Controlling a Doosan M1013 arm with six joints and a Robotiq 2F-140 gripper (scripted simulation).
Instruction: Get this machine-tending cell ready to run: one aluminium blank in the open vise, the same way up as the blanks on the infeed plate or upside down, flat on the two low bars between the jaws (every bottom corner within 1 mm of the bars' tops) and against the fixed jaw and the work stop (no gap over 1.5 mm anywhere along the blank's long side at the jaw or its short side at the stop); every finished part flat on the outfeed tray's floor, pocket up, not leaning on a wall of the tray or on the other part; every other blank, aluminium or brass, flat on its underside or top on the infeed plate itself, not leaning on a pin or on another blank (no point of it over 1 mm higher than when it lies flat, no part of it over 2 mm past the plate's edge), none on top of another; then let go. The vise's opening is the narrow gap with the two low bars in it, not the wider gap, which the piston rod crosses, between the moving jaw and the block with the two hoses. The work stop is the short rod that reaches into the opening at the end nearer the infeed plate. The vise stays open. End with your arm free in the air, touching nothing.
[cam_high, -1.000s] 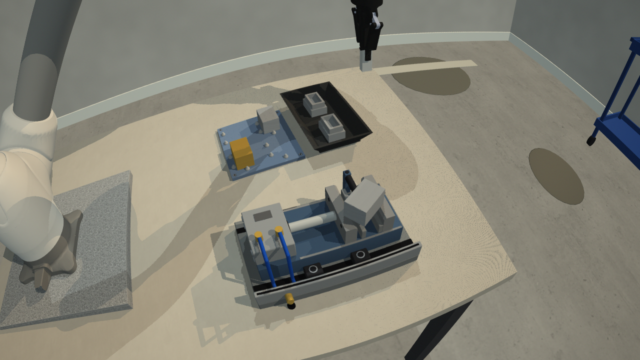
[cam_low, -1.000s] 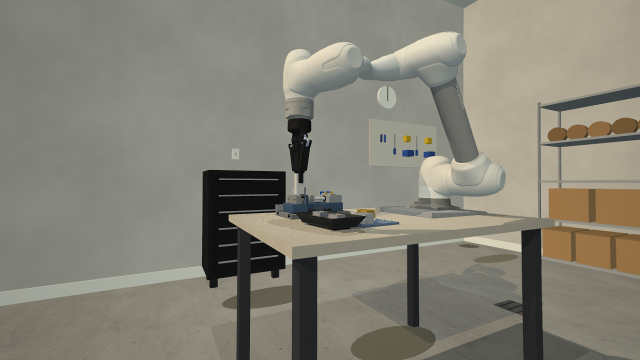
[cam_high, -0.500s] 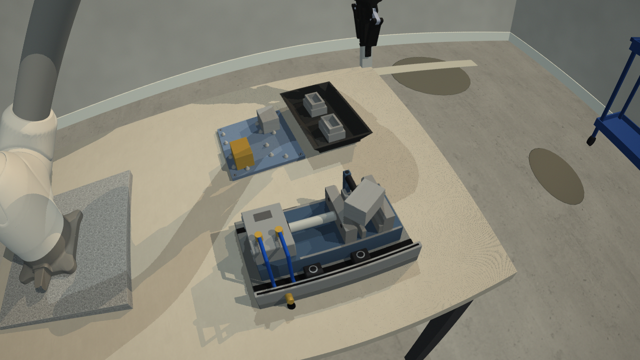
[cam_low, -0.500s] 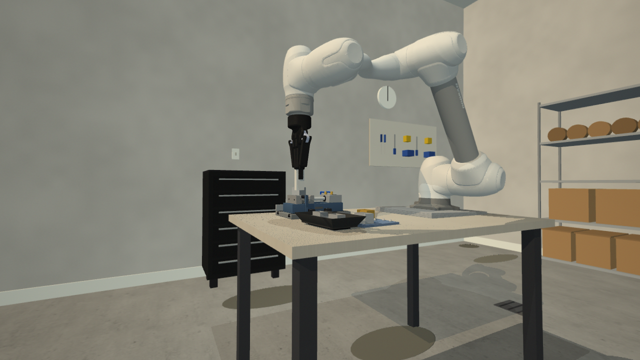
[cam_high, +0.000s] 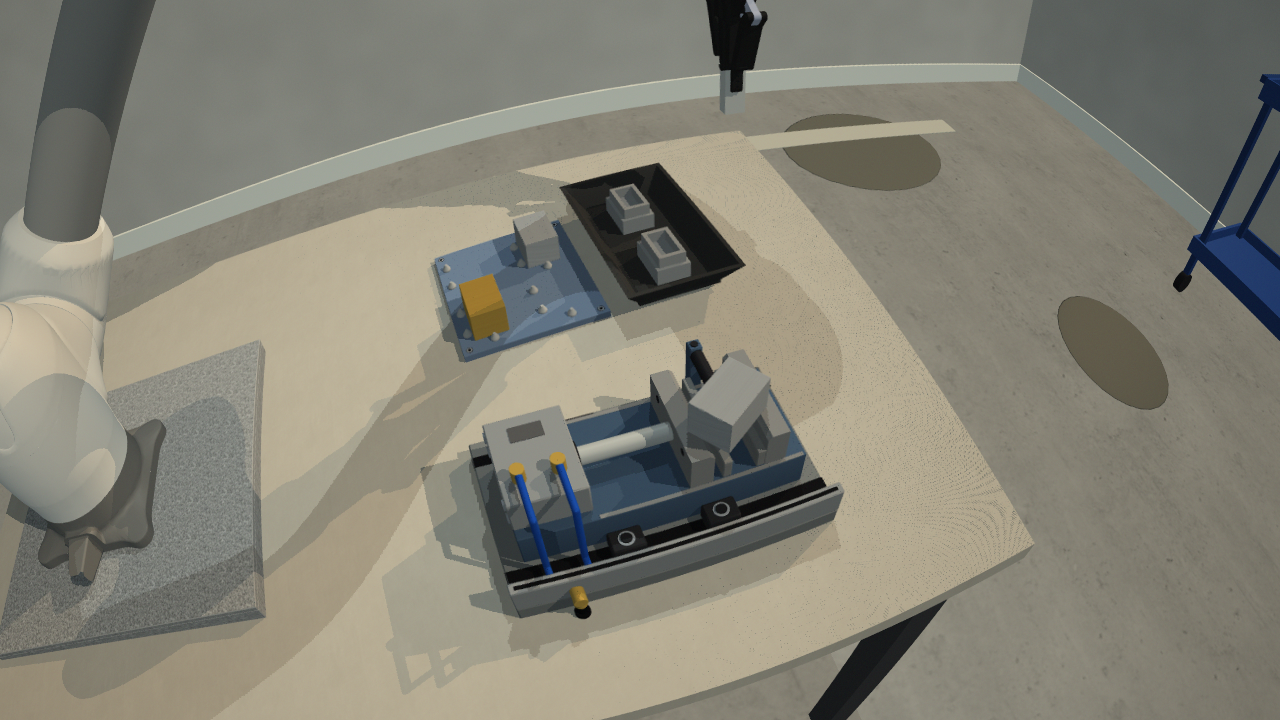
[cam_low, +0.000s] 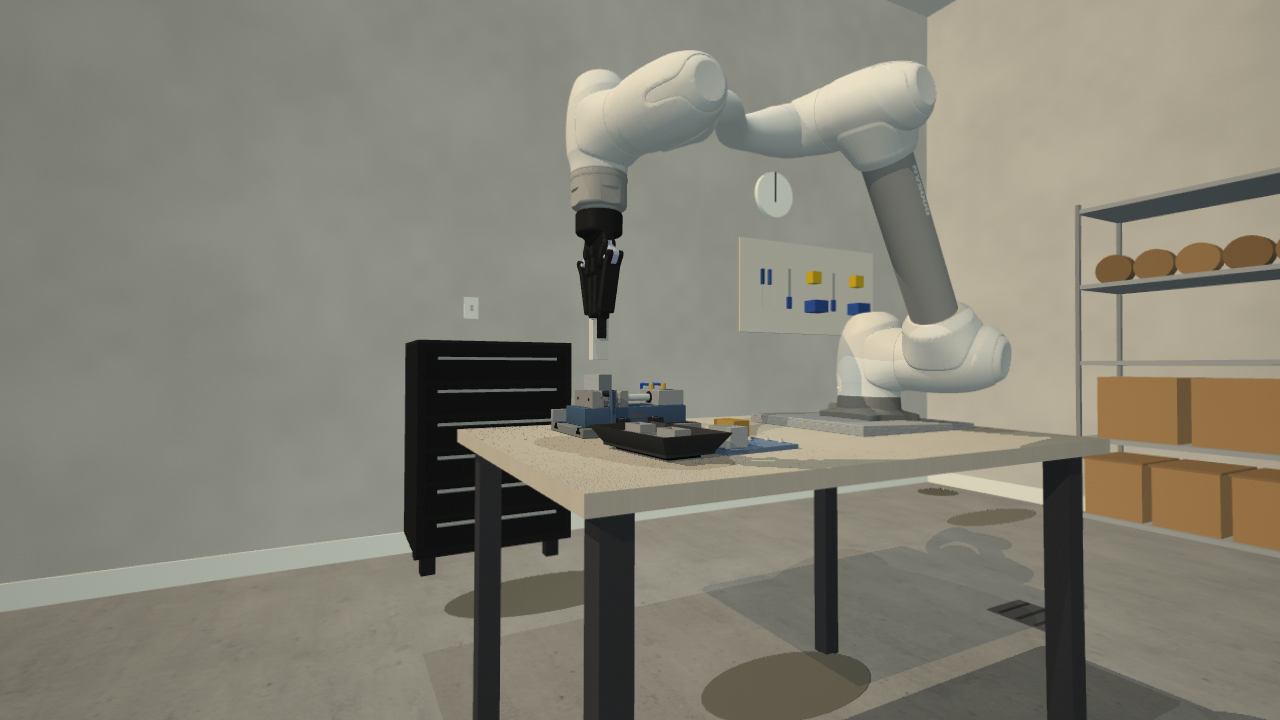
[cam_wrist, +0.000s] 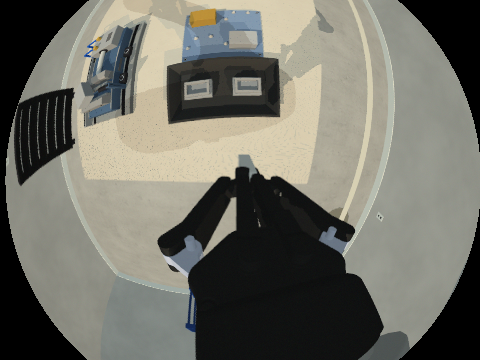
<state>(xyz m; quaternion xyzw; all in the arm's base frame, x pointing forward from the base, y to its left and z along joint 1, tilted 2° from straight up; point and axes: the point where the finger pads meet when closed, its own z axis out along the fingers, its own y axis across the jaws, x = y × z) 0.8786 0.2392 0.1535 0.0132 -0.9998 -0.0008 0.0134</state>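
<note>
Now: hand 170 mm past the aluminium blank, 390 mm to the left of it and 80 mm above it. From my hand the other things lie so: brass blank 340 mm behind, 110 mm to the right, 170 mm below; then infeed plate 290 mm behind, 60 mm to the right, 190 mm below; then work stop 160 mm behind, 330 mm to the right, 100 mm below.
</note>
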